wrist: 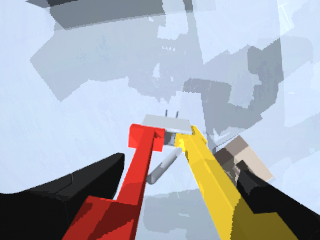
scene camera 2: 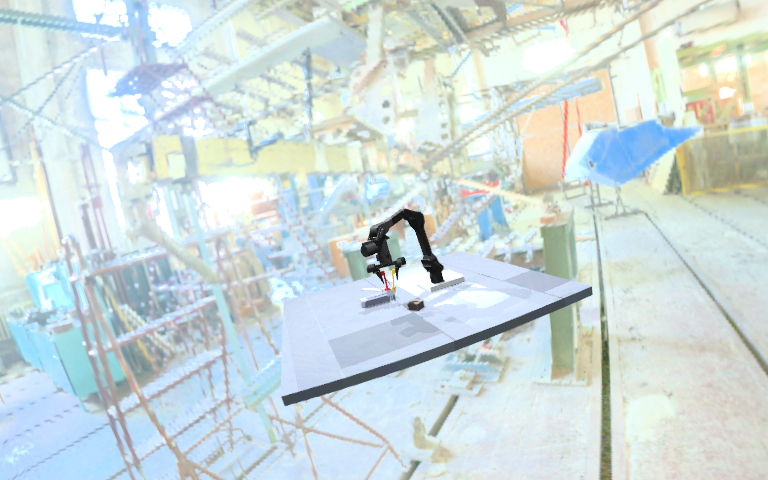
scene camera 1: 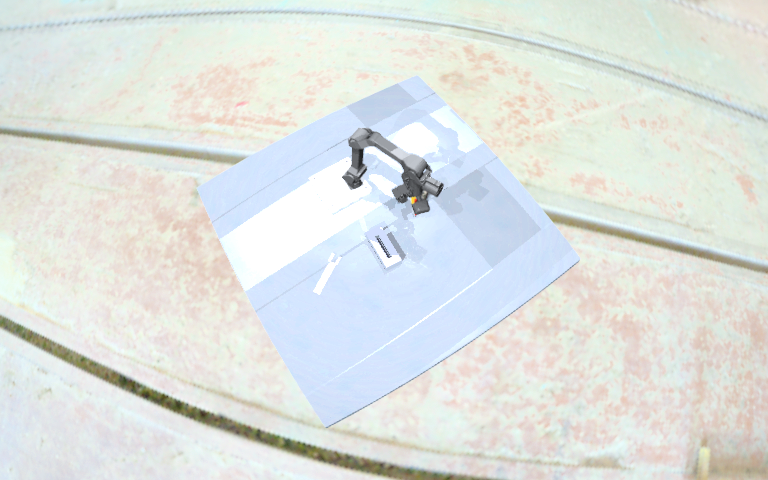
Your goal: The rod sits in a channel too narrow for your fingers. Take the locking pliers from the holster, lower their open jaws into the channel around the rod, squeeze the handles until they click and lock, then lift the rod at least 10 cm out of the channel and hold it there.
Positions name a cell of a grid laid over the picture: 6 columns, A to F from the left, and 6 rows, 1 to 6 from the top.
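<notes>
My gripper (wrist: D5) is visible, as is a channel block (scene camera 1: D4).
</notes>
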